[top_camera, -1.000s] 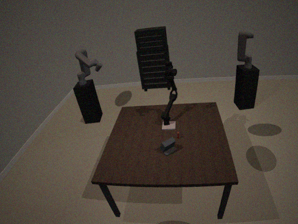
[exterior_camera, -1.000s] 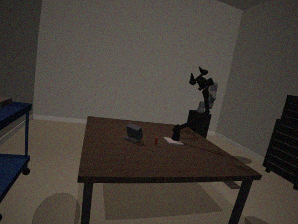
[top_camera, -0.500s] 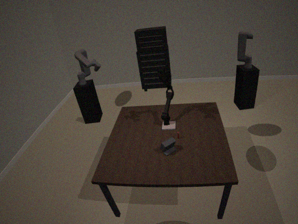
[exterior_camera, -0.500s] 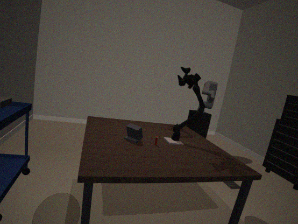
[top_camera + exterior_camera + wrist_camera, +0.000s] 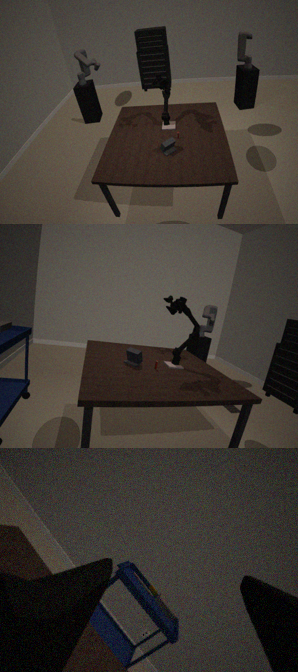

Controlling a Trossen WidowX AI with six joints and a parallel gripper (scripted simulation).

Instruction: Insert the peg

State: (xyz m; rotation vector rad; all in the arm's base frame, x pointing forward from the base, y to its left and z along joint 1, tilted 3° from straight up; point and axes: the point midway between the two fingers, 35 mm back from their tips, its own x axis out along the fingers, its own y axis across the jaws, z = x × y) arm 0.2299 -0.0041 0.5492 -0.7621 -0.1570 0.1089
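The red peg lies 30 mm ahead of my gripper tip, 100 mm to the left of it and 520 mm below it. From my gripper tip the other things lie so: grey sloped panel block 190 mm ahead, 20 mm to the right, 500 mm below.
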